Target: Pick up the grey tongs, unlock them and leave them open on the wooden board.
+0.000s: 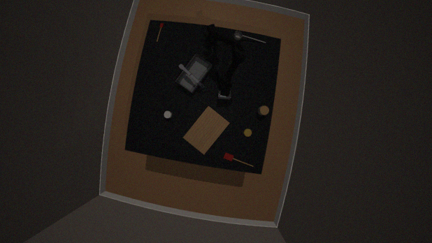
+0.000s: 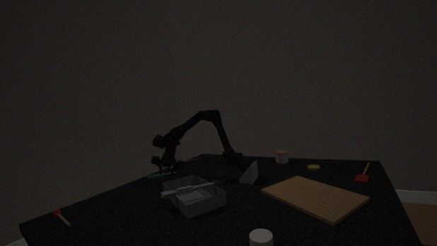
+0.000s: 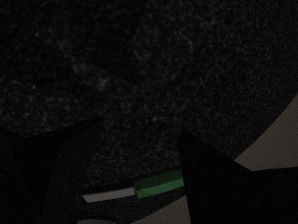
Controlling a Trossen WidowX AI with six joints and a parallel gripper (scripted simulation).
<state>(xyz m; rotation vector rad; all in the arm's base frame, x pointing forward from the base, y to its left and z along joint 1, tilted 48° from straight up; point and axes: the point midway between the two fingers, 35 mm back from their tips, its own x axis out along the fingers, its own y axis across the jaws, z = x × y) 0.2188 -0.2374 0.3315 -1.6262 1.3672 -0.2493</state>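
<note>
The yellow lock piece lies 36 cm to the left of my gripper tip, 5 cm ahead of it and 3 cm above it. Also, from my gripper tip: grey roasting tin (31 cm to the left, 8 cm ahead, 1 cm below); green-handled tool (11 cm to the right, 6 cm behind, 3 cm below); red-headed brush (54 cm ahead, 4 cm to the right, 3 cm below).
</note>
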